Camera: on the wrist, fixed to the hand. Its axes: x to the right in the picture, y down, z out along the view.
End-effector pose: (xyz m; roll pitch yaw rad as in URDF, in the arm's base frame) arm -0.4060 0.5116 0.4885 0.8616 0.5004 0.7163
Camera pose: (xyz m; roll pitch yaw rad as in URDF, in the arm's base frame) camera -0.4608 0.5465 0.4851 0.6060 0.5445 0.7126
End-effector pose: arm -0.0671 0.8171 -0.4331 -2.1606 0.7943 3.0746
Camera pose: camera -0.0558 0.8798 -0.4197 -2.4164 0.7502 3.0717
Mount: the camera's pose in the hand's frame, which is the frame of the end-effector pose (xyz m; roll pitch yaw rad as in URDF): -0.0145 0.0316 -0.0550 -0.2542 0.0263 -0.0355
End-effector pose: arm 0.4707 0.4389 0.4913 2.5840 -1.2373 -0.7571
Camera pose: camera 0.4253 0.4850 0.4983 2.2025 -1.2380 -0.6219
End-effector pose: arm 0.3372 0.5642 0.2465 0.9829 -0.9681 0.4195
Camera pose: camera 0.3071 0.6201 0.2322 0.7262 -0.9240 0.4232
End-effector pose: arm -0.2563 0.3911 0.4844 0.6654 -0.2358 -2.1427
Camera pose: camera -0.2022 0.3665 0.4579 0.4142 -0.1932 -2.1546
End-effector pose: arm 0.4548 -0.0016 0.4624 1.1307 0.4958 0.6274
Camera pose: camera 0.4093 0.0435 0.4738 0.8820 0.5391 0.6375
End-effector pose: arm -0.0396 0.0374 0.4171 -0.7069 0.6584 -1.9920
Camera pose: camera -0.0300 0.0875 0.3767 -0.9946 0.6546 -2.0476
